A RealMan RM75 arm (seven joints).
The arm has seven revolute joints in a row. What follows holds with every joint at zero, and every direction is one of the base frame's. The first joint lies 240.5 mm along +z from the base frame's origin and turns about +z. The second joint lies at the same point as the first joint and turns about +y. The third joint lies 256 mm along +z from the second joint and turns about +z. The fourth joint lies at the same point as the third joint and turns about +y. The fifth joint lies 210 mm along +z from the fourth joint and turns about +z. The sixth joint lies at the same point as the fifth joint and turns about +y. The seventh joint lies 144 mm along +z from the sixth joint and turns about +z. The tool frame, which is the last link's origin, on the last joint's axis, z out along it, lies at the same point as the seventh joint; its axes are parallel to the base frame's.
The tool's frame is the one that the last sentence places.
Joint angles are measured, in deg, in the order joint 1, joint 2, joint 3, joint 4, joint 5, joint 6, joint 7. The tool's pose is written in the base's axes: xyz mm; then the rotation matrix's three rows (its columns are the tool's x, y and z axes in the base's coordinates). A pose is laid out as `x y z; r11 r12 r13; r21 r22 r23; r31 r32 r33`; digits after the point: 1 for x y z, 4 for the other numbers.
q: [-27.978 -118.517 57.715 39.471 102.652 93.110 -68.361]
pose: -232.3 308.0 -21.1; 0.8623 0.1578 0.4812; 0.1026 -0.9850 0.1390; 0.4959 -0.0705 -0.8655
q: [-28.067 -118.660 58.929 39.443 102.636 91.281 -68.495]
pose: -232.6 310.1 -25.6; 0.8717 0.1622 0.4625; 0.1055 -0.9836 0.1462; 0.4786 -0.0787 -0.8745
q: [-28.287 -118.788 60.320 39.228 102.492 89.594 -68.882]
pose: -232.1 311.8 -30.6; 0.8791 0.1680 0.4461; 0.1126 -0.9825 0.1480; 0.4632 -0.0799 -0.8827
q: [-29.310 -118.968 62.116 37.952 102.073 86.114 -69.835]
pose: -230.8 317.9 -39.4; 0.8869 0.1926 0.4200; 0.1351 -0.9773 0.1629; 0.4419 -0.0878 -0.8928
